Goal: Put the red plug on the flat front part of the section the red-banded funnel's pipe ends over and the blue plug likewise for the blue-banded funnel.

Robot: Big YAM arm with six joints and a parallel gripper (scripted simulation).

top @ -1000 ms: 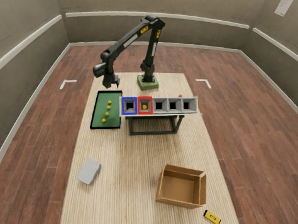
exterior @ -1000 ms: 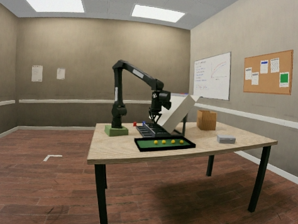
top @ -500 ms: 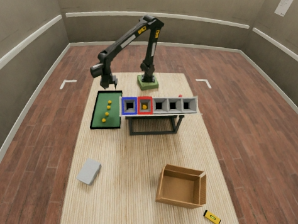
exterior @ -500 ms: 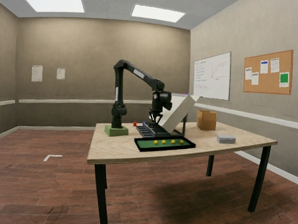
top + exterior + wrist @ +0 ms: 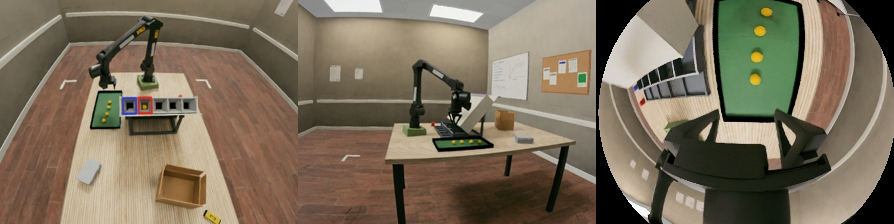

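The green marble tray is 6 cm ahead of my hand, 2 cm to the right of it and 14 cm below it. The rest, counted from my hand: yellow level: 82 cm ahead, 57 cm to the left, 14 cm below; then white cover: 18 cm ahead, 31 cm to the left, 6 cm above; then grey block: 55 cm ahead, 7 cm to the right, 13 cm below.
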